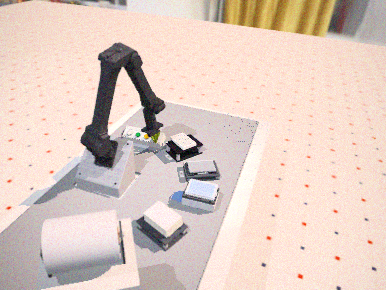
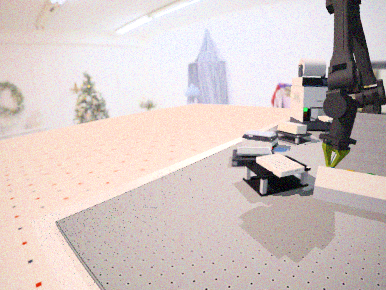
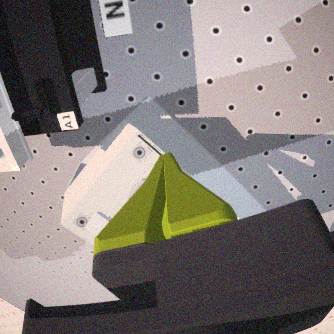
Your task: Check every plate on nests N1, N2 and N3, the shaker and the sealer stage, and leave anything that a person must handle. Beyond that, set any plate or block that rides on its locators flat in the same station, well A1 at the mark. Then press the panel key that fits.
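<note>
My gripper is shut and empty, its tips over the end of the white key panel. The fingers hide part of the panel; contact with a key cannot be told. Green and yellow keys show beside them. A white plate is on the black nest nearest the panel, with an A1 mark. Beyond are a grey plate, a bluish-topped plate and a white block on a dark stand. Their exact seating is unclear.
A large machine with a white cylinder stands at the far end from the panel, showing a green light. The arm's pale base stands beside the stations. A blue piece lies beside the bluish-topped plate.
</note>
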